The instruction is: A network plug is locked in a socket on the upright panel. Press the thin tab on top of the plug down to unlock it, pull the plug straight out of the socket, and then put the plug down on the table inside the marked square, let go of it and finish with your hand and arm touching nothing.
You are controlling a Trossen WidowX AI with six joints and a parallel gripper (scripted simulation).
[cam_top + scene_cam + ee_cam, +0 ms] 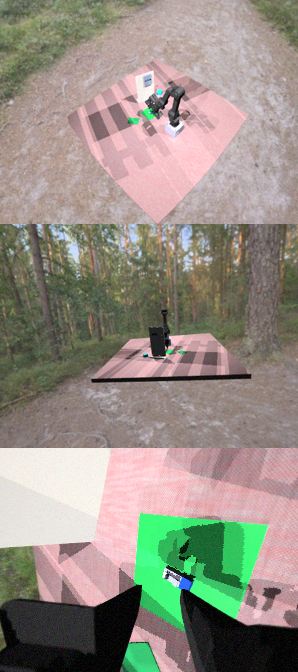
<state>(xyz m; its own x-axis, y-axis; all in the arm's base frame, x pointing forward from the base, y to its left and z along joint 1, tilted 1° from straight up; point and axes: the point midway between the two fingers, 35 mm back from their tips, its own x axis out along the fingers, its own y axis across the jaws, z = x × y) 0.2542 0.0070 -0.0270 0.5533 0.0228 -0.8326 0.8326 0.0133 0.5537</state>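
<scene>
Now: gripper tip 30 mm above the blue network plug and 10 mm short of it. Also, from my gripper tip: beige panel (140 mm ahead, 110 mm above, 100 mm to the right); then green marked square (40 mm below, 10 mm ahead).
</scene>
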